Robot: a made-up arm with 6 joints.
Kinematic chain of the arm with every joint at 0, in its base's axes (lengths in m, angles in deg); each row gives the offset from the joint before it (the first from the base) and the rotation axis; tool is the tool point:
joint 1: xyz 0 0 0.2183 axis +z
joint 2: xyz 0 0.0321 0 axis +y
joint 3: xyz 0 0 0.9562 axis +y
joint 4: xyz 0 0 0.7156 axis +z
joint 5: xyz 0 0 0 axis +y
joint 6: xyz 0 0 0.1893 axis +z
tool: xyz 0 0 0
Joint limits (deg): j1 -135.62..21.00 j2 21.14..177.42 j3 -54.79..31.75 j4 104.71..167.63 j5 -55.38..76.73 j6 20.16..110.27
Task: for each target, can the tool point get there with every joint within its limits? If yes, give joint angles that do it. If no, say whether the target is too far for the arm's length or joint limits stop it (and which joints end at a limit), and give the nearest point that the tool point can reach.
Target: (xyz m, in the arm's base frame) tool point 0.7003 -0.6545 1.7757
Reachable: yes | joints -44.83 42.03 -21.75 150.29 -1.58 49.79
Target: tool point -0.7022 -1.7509 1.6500
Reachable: no: too far | nearest point -0.5519 -1.3762 1.3436 | short by 0.507 m
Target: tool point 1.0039 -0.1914 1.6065
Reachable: yes | joints -16.80 56.41 -39.88 114.23 25.68 36.77
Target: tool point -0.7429 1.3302 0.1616
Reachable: no: joint limits stop it (at a limit: joint 2, joint 3, joint 4, joint 5) | nearest point -0.2394 0.4287 -1.3815 | short by 1.857 m
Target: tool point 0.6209 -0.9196 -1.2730
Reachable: yes | joints -57.77 140.47 6.35 157.07 2.09 29.84
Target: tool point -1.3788 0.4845 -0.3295
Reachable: no: joint limits stop it (at a limit: joint 1, joint 3, joint 4, joint 5) | nearest point -0.9559 -0.7696 -0.8166 | short by 1.410 m
